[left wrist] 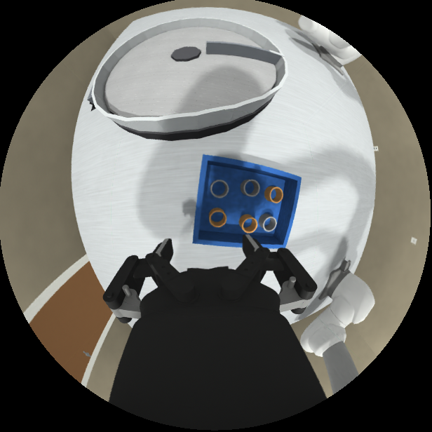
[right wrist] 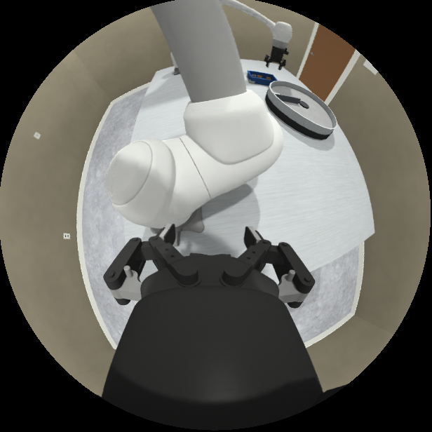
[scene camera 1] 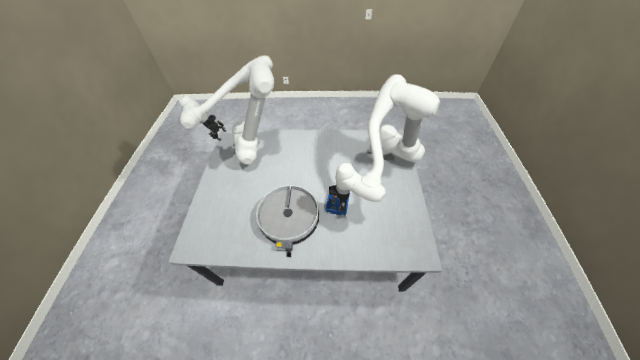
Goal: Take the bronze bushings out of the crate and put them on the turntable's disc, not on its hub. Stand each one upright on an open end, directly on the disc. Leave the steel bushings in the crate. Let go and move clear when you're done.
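A blue crate [scene camera 1: 337,213] [left wrist: 198,200] [right wrist: 262,81] holds three bronze bushings and three steel ones, all upright. In the left wrist view the bronze ones are a lower-left bushing [left wrist: 217,224], a lower-middle bushing [left wrist: 241,223] and an upper-right bushing [left wrist: 268,194]. The steel ones are an upper-left bushing [left wrist: 212,189], an upper-middle bushing [left wrist: 243,189] and a lower-right bushing [left wrist: 264,223]. The turntable's disc [scene camera 1: 272,220] [left wrist: 145,85] [right wrist: 312,114] bears a dark hub [scene camera 1: 288,212] [left wrist: 186,53]. My left gripper [left wrist: 207,243] [right wrist: 273,68] is open above the crate. My right gripper [scene camera 1: 222,134] [right wrist: 209,232] is open, away from crate and turntable.
A raised rim [scene camera 1: 258,224] [left wrist: 175,122] surrounds the disc. A dark bar [scene camera 1: 289,196] [left wrist: 240,51] reaches from near the hub to the rim. A small box with a yellow part [scene camera 1: 279,245] sits at the turntable's front. The table [scene camera 1: 380,240] carries both arms at its back.
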